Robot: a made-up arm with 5 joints.
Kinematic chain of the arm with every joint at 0, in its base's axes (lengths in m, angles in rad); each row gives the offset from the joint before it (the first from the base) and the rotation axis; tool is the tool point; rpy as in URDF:
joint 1: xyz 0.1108 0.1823 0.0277 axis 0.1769 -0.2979 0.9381
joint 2: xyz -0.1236 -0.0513 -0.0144 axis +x
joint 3: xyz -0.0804 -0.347 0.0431 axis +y
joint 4: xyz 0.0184 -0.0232 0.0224 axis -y
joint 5: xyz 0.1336 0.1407 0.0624 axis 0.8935 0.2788 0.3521
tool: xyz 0.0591 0.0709 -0.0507 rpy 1.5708 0 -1.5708
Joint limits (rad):
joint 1: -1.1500..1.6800
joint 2: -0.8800..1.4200
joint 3: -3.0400..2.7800
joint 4: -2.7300..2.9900
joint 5: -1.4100..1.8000
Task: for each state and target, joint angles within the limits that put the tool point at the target. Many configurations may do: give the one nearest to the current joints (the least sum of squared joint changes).
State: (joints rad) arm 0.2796 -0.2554 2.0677 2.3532 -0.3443
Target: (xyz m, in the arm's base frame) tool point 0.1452 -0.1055 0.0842
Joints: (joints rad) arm 0.1584 0.2254 1.9430 2.4971 -0.6906
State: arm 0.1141 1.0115 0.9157 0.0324 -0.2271
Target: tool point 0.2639 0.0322 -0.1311
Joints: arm 0.5248 0.8209 0.5368 0.3985 -0.6996
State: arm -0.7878 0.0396 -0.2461 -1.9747 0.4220
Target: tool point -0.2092 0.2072 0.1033
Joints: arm -0.9046 -0.6141 -0.1489 -2.1080 0.2684
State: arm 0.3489 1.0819 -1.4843 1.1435 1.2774
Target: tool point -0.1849 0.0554 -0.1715
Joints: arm 0.2342 0.8705 -1.7902 1.7701 1.1295
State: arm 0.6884 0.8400 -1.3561 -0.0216 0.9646
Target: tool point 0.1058 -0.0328 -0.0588
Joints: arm 0.1335 1.1307 -0.6894 -0.7437 0.6769
